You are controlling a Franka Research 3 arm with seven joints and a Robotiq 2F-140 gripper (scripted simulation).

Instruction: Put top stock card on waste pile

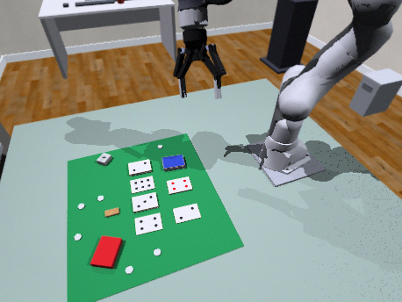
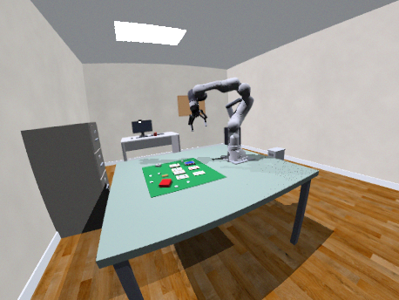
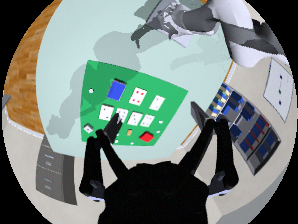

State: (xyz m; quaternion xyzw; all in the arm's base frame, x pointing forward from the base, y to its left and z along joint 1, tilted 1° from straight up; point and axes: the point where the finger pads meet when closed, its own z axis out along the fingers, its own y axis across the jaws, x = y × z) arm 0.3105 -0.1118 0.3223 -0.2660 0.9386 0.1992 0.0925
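Now: the white card 24 cm ahead of my hand, 6 cm to the right of it and 32 cm below it. From my hand the other things lie so: green mat: 26 cm ahead, 9 cm to the left, 34 cm below; then grey block: 38 cm ahead, 16 cm to the right, 32 cm below; then red box: 42 cm ahead, 26 cm to the left, 32 cm below.
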